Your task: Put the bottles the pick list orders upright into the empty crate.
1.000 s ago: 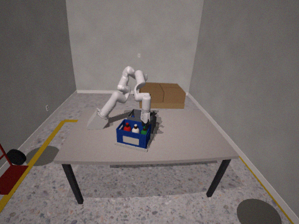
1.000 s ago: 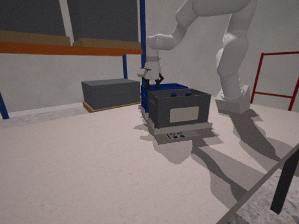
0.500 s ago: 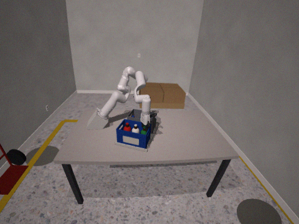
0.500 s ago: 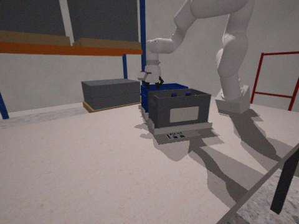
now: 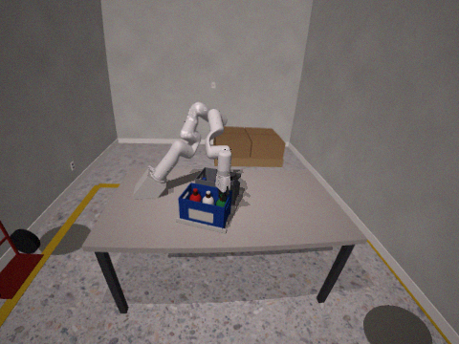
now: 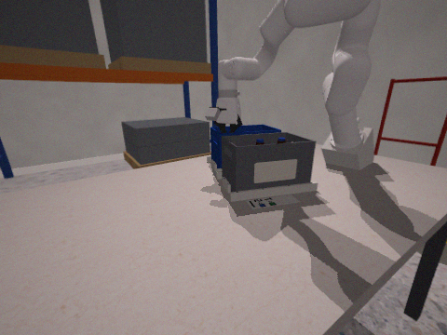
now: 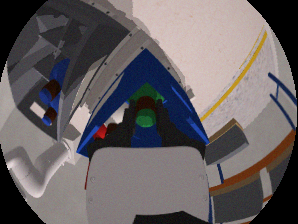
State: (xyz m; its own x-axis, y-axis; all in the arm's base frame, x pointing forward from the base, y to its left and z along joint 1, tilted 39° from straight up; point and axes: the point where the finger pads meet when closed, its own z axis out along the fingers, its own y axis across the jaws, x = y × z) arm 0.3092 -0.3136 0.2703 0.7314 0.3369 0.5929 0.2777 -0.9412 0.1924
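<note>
The green-label bottle is 70 mm below my hand. The rest, counted from my hand: blue crate: 100 mm behind, 70 mm below; then red-capped bottle: 160 mm behind, 70 mm to the left, 70 mm below; then white-capped bottle: 80 mm behind, 40 mm to the left, 70 mm below.
</note>
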